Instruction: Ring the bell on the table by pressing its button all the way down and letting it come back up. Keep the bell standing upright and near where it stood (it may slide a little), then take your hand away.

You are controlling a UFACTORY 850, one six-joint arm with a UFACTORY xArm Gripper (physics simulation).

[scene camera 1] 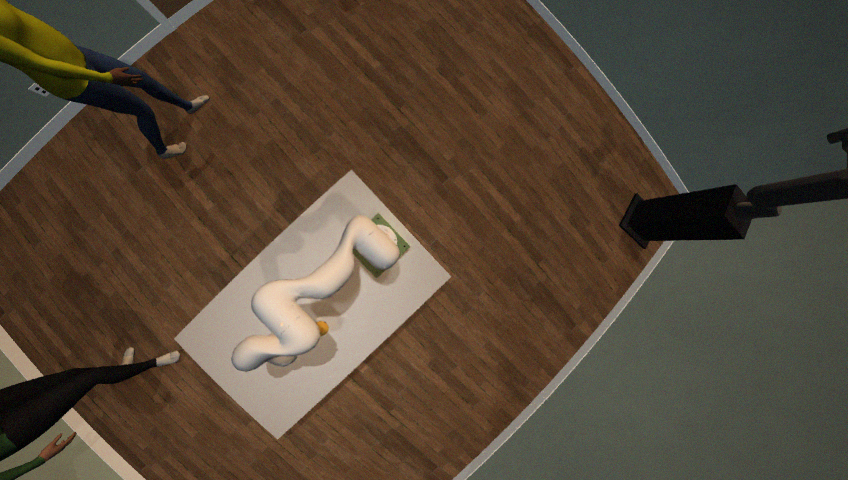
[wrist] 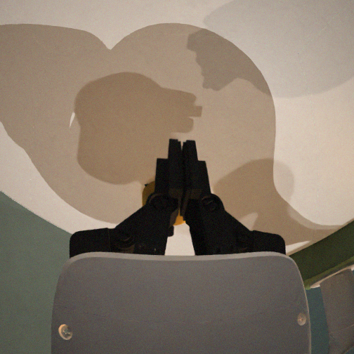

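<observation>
The bell (scene camera 1: 323, 327) (wrist: 148, 194) shows as a small orange-yellow shape beside the arm in the scene view. In the wrist view it lies behind the fingers, which cover most of it. Its button cannot be made out. My gripper (wrist: 179, 155) is shut and empty, with its dark fingertips together. Its fingers overlap the bell in the wrist view; whether they touch it cannot be told. In the scene view the gripper is hidden under the white arm. The bell stands on the pale table (scene camera 1: 278, 416) (wrist: 312, 135).
The white arm (scene camera 1: 327, 276) stretches over the table from its base on a green plate (scene camera 1: 404, 243) (wrist: 325, 262). Shadows of the arm and gripper fall around the bell. Two people stand on the floor at the left, and a black pedestal (scene camera 1: 684, 217) stands at the right.
</observation>
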